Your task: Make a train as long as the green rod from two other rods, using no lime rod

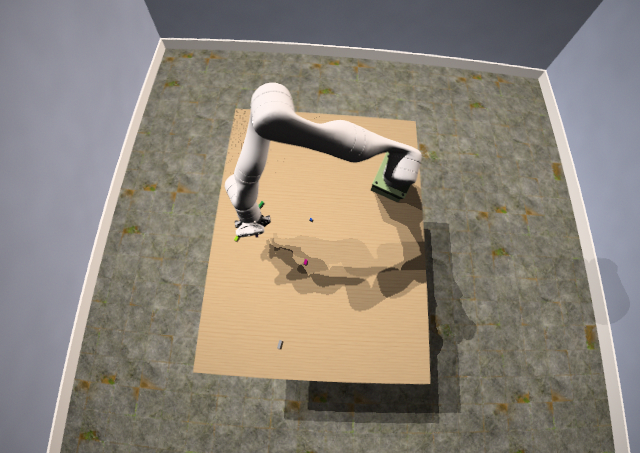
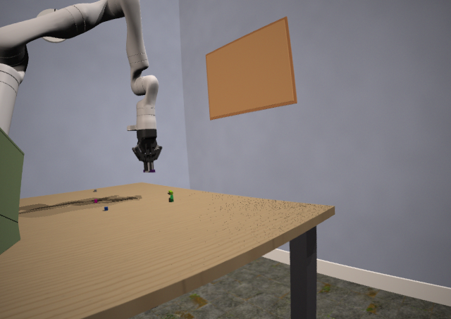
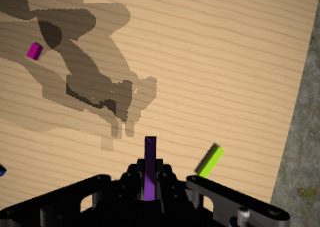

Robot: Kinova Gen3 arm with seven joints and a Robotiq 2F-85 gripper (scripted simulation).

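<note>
The magenta rod lies 18 cm behind my hand, 11 cm below it and 10 cm to the left of it. Also, from my hand: lime rod 11 cm below, 8 cm ahead, 1 cm to the right; green rod 12 cm to the right, 11 cm below, 1 cm ahead; purple rod 1 cm below.
</note>
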